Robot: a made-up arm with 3 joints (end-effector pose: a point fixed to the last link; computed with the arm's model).
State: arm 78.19 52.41 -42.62
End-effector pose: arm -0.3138 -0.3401 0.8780 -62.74 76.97 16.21
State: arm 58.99 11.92 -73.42
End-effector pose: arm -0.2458 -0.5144 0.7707 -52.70 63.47 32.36
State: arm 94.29 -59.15 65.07
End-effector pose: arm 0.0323 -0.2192 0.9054 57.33 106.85 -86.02
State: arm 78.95 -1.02 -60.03
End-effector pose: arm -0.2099 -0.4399 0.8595 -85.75 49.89 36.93
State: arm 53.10 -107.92 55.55
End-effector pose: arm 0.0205 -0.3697 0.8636 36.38 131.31 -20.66
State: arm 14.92 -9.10 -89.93
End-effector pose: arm -0.1992 -0.6129 0.4533 -16.59 40.80 52.02
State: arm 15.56 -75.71 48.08
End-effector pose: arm 0.0509 -0.5804 0.5766 -81.12 -156.82 -1.17
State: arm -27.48 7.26 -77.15
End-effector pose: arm -0.2358 -0.4732 0.1846 22.59 22.45 64.53
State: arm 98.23 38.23 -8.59
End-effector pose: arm -0.2795 -0.2826 0.9200 -109.50 48.74 38.53
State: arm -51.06 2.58 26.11
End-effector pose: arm -0.1298 -0.2693 0.0525 -3.96 -67.98 3.24
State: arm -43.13 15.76 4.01
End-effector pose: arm -0.2018 -0.3352 0.0736 5.22 -43.47 30.02
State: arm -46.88 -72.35 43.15
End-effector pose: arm 0.0524 -0.4237 0.1740 -53.99 -114.28 -64.91
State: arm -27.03 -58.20 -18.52
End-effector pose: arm 0.0101 -0.4695 0.1748 -32.04 -78.42 8.07
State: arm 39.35 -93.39 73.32
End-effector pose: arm 0.0186 -0.4705 0.7852 40.42 133.25 -3.01
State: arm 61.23 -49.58 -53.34
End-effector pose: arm -0.0551 -0.5425 0.7620 -93.62 -11.61 61.71
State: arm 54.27 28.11 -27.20
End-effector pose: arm -0.2682 -0.5514 0.7313 -65.40 35.52 45.75
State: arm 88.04 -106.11 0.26
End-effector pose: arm 0.0660 -0.1848 0.9019 80.10 106.96 -90.41
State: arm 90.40 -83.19 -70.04
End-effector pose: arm 0.0042 -0.3056 0.9026 -122.90 -13.32 78.21
